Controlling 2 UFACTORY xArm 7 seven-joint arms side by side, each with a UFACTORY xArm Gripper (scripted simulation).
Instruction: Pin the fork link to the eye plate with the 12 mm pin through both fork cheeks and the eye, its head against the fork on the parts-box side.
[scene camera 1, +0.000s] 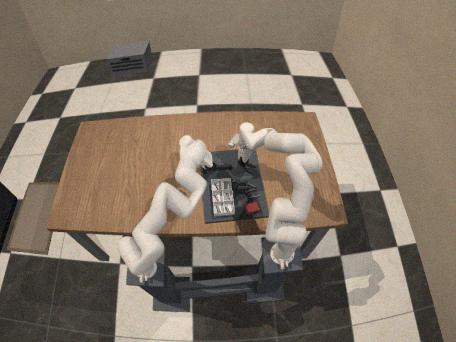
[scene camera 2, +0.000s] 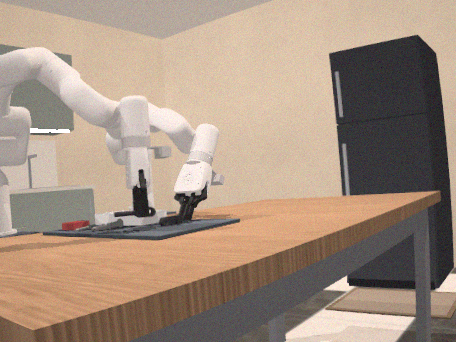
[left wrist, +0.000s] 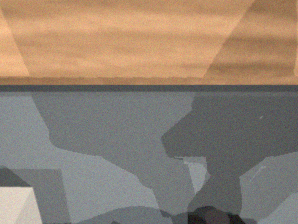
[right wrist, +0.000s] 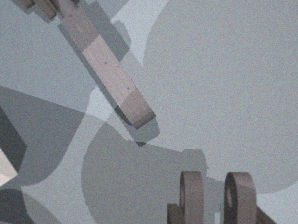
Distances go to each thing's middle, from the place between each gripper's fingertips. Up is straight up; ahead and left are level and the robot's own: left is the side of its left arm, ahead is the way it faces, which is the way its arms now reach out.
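Scene:
The dark mat (scene camera 1: 239, 175) is 3 cm below my left hand, 10 cm behind it and 10 cm to the right of it. Measured from my right hand (scene camera 2: 141, 216) instead, I find the mat 6 cm below, 8 cm to the left of it and 10 cm behind it.

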